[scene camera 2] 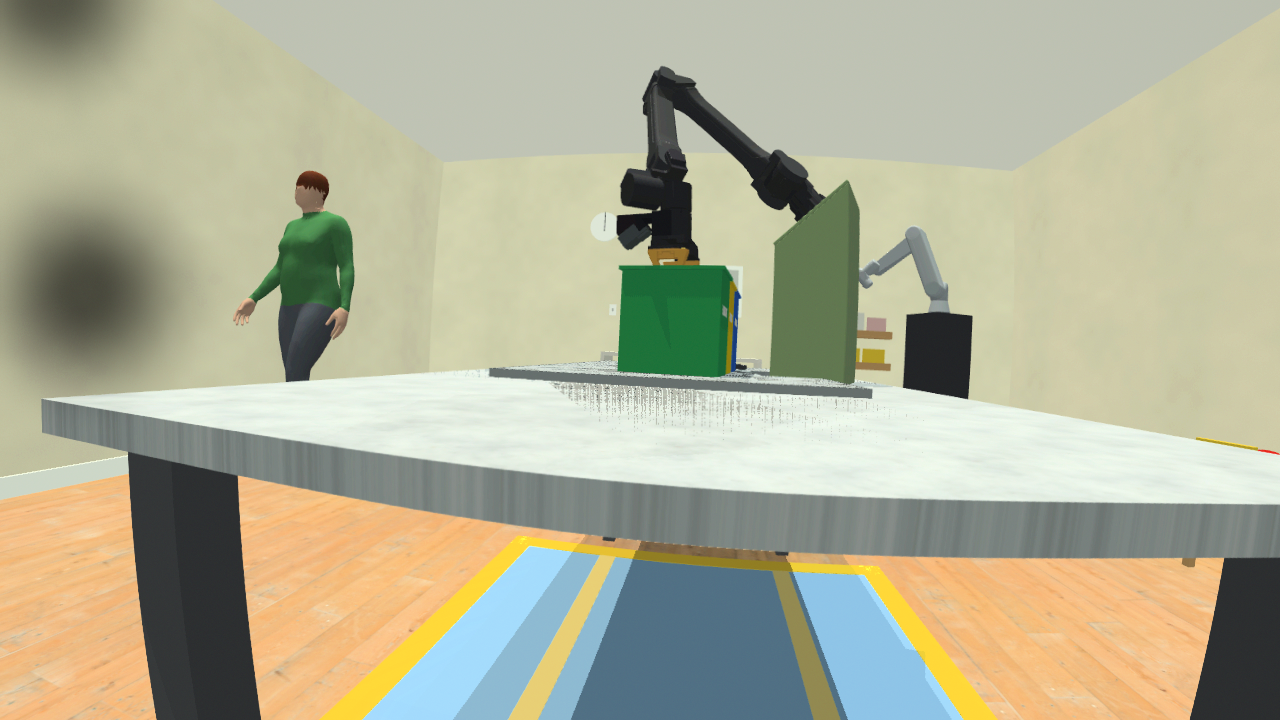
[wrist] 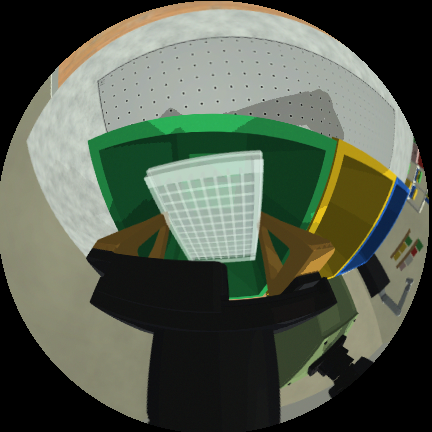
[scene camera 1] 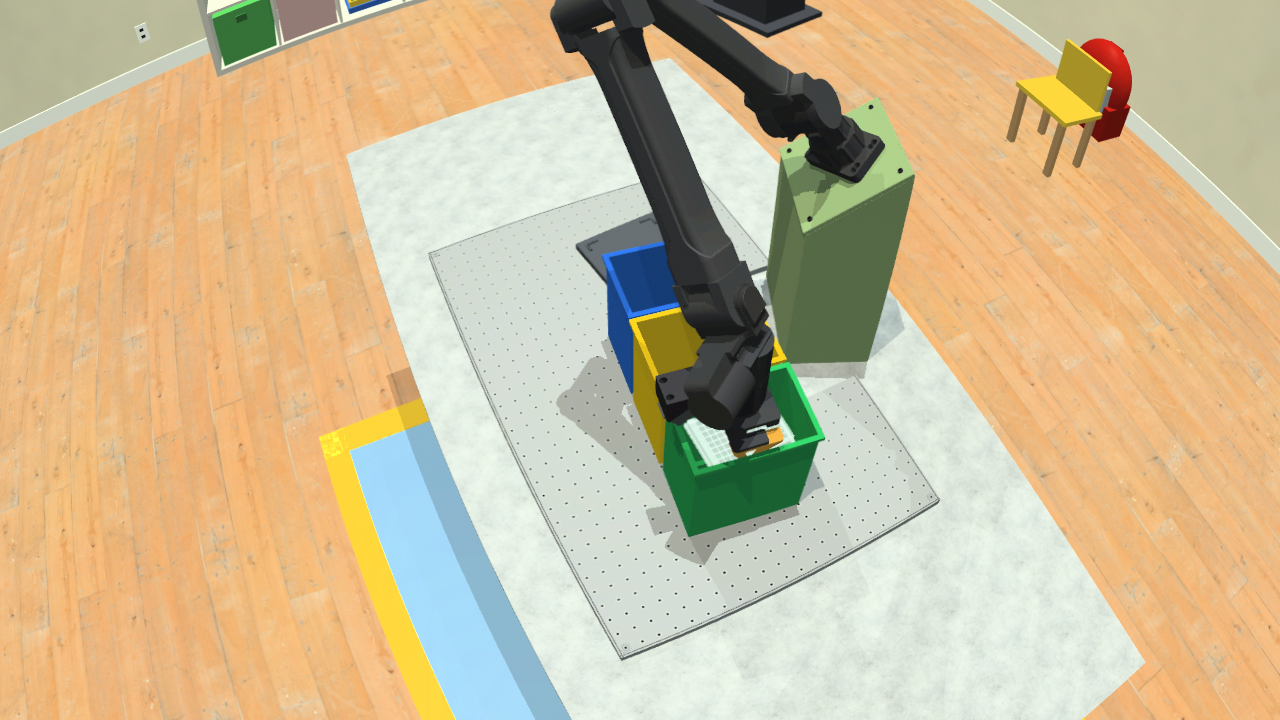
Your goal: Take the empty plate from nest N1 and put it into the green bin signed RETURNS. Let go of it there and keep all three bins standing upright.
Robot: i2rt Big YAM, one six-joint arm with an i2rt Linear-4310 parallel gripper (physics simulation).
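Places are measured from the arm's base along level axes (x right, y ahead, z up), in centimetres.
Pixels of known places: gripper, between the fingertips: [wrist: 213, 216] [scene camera 1: 737, 436]; arm's base, origin of its link: [scene camera 2: 822, 222] [wrist: 325, 355] [scene camera 1: 847, 153].
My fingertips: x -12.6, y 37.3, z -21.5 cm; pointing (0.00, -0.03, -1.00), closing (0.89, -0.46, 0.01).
For each thing: its middle in the pictures, then the offset to it from my fingertips.
- green bin, middle of its body: [wrist: 211, 197] [scene camera 1: 737, 454] [scene camera 2: 676, 322] dx -0.4, dy -0.5, dz -4.5 cm
- yellow bin, middle of its body: [scene camera 1: 703, 380] [wrist: 304, 198] dx +11.7, dy -6.3, dz -4.5 cm
- blue bin, middle of its body: [scene camera 1: 673, 313] [wrist: 351, 201] dx +23.5, dy -12.1, dz -4.5 cm
- dark grey plate-like base, middle of its body: [scene camera 1: 632, 247] dx +44.1, dy -23.5, dz -12.8 cm
The pale, see-through gridded plate [scene camera 1: 709, 440] [wrist: 215, 200] is between my gripper's two orange fingers. My gripper [scene camera 1: 758, 440] [scene camera 2: 675, 257] [wrist: 213, 216] is shut on the plate by its long sides, over the mouth of the green bin [scene camera 1: 751, 497] [scene camera 2: 671, 322] [wrist: 210, 122]. In the wrist view the plate lies inside the outline of the bin's rim. In scene camera 2 the bin's wall hides the plate, and the fingers show just above the rim. The green bin stands upright. The sign RETURNS cannot be read, and I cannot make out nest N1.
The yellow bin [scene camera 1: 648, 394] [wrist: 350, 195] stands upright directly beside the green one, and the blue bin [scene camera 1: 619, 335] [wrist: 380, 235] beyond it. The green pedestal [scene camera 1: 832, 277] [scene camera 2: 814, 304] carries the arm. A dark grey plate-like base [scene camera 1: 595, 246] lies behind the blue bin. A person [scene camera 2: 315, 259] stands beyond the table.
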